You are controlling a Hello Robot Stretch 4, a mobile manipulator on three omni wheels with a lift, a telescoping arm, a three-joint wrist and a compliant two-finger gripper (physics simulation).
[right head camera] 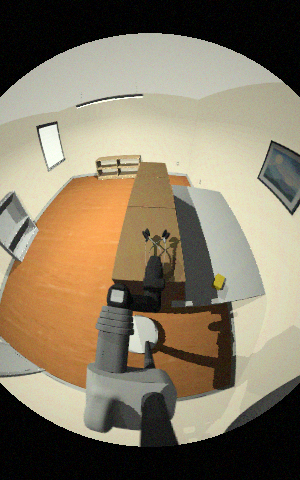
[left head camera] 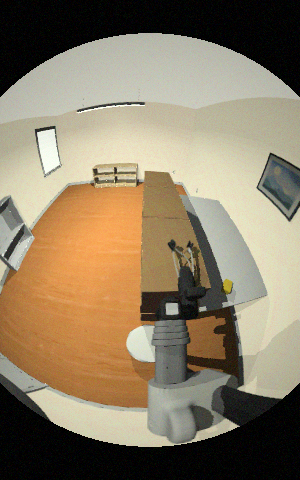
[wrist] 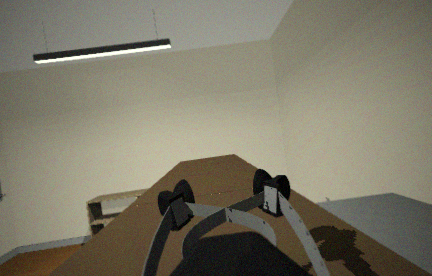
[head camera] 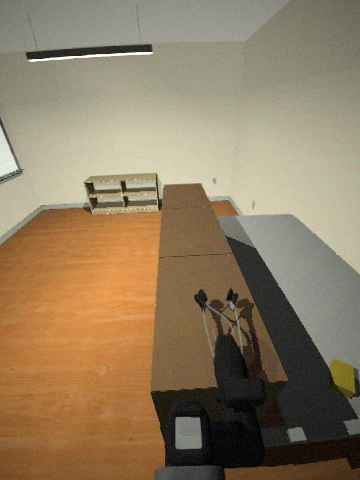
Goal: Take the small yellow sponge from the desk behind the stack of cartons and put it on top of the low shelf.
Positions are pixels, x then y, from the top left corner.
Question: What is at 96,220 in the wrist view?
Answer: A low shelf.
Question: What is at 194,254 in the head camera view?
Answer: A stack of brown cartons.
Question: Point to a low shelf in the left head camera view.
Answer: At 111,182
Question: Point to a window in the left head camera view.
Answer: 46,141
